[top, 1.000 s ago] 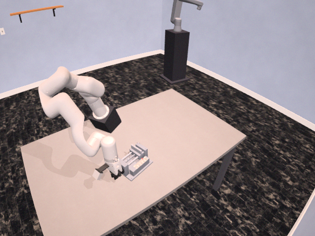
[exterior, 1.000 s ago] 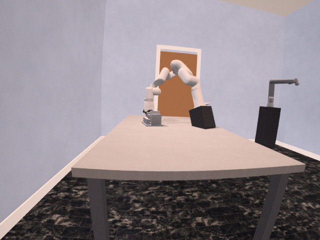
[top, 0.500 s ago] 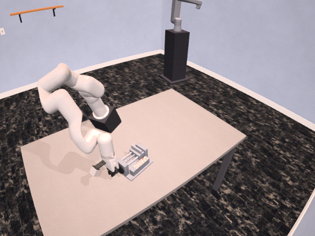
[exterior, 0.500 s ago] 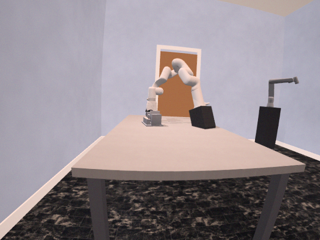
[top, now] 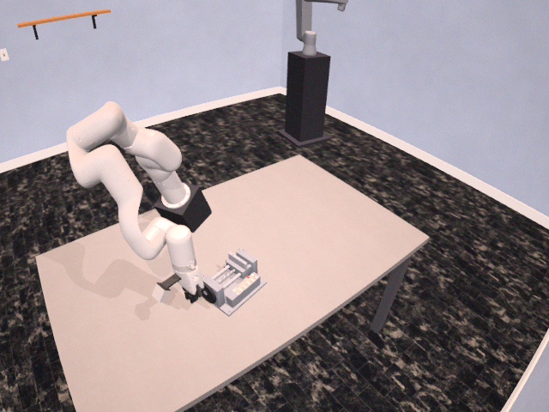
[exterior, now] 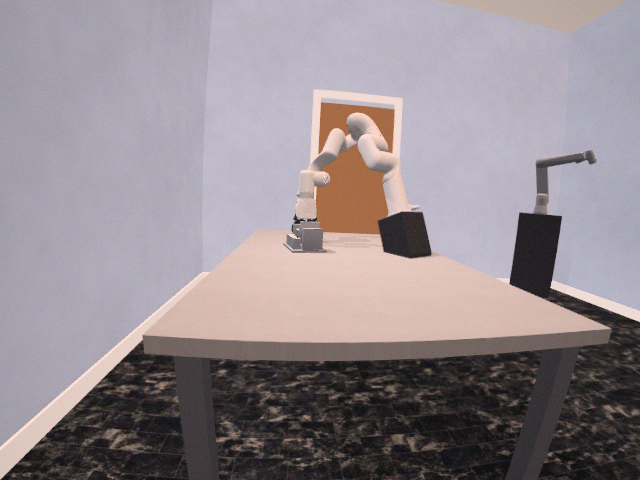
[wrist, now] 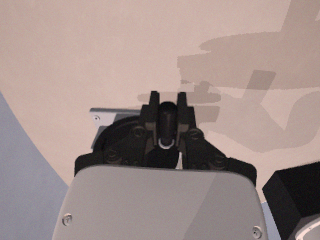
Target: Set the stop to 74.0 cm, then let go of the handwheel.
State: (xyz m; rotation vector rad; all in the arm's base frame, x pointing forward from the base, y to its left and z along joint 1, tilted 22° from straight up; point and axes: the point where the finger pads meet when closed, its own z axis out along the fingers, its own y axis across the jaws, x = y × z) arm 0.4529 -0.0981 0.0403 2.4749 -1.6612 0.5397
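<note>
Now: the black handwheel 3 cm to the left of my hand. From my hand the other things lie so: handwheel knob: 1 cm to the left; sliding stop block: 20 cm to the left, 3 cm behind, 2 cm above.
</note>
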